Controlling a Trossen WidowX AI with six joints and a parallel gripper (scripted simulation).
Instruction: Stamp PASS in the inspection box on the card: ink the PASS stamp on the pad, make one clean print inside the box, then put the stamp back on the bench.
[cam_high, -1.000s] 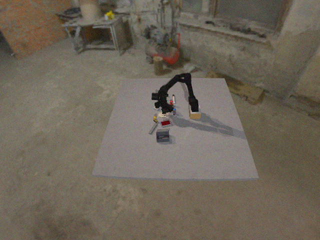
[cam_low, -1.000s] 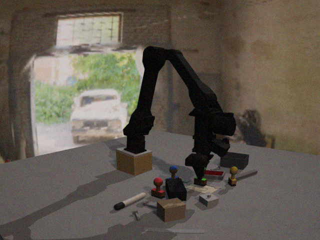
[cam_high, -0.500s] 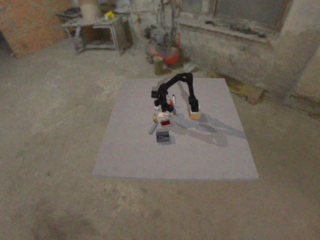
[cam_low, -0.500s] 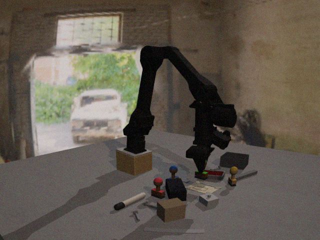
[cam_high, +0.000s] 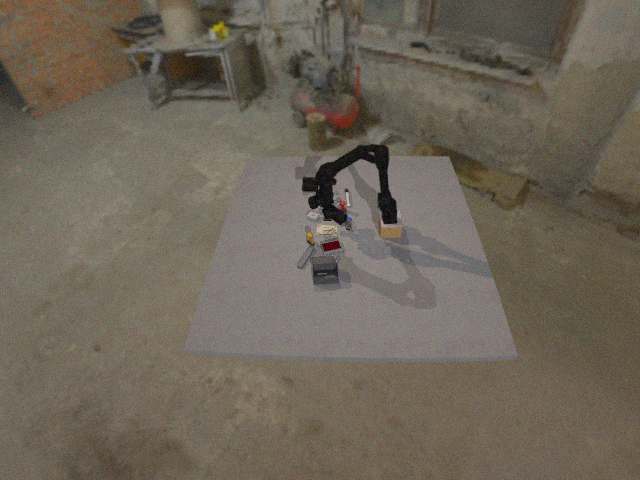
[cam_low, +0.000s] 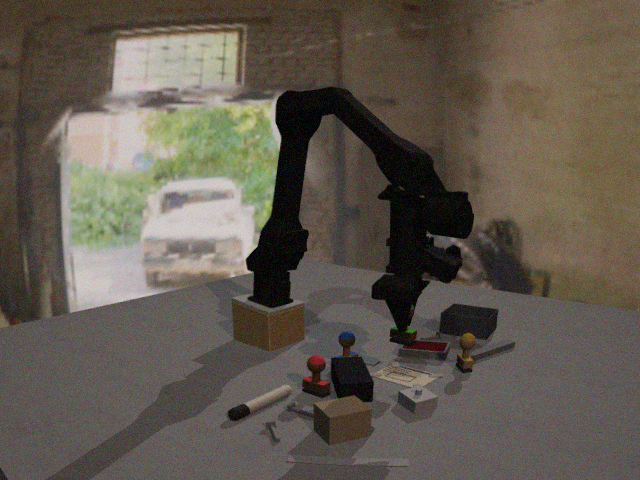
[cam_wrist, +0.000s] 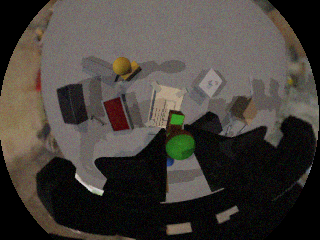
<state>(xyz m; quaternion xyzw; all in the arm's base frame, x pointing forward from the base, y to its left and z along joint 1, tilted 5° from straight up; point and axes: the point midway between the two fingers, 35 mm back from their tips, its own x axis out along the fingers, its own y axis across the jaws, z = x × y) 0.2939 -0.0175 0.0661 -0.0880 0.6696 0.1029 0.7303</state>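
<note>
My gripper tip is 80 mm short of the grey block, 80 mm to the left of it and 70 mm above it. The rest, counted from my gripper tip: green-knobbed stamp: right at my gripper tip; dark block: 40 mm behind, 80 mm to the right, 70 mm below; cream card: 10 mm ahead, 10 mm to the left, 90 mm below.
</note>
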